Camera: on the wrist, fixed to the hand. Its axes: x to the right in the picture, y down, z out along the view.
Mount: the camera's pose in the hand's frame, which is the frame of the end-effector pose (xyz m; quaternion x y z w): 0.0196 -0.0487 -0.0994 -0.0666 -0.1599 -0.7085 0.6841
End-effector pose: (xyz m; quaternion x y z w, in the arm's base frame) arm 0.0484 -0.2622 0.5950 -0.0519 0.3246 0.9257 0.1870
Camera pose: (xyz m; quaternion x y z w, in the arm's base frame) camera 0.0463 -0.2827 0.4845 -0.1299 0.0937 0.5307 0.8323
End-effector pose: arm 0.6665 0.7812 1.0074 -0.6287 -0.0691 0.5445 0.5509
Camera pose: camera 0.7749 0.7520 1.0130 -0.3308 -0.6171 0.0781 0.7097
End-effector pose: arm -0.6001 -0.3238 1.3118 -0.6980 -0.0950 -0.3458 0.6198
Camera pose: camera -0.6492 -0.4117 1.3618 -0.5068 -0.6356 -0.5704 0.1173
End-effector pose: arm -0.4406 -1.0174 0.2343 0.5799 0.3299 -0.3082 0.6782
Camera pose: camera -0.4769 -0.9264 0.1792 0.0685 0.5486 -0.7621 0.3370
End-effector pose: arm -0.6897 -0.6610 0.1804 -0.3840 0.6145 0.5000 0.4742
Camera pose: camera -0.6684 -0.7682 0.1542 -0.6497 0.0392 0.1084 0.7514
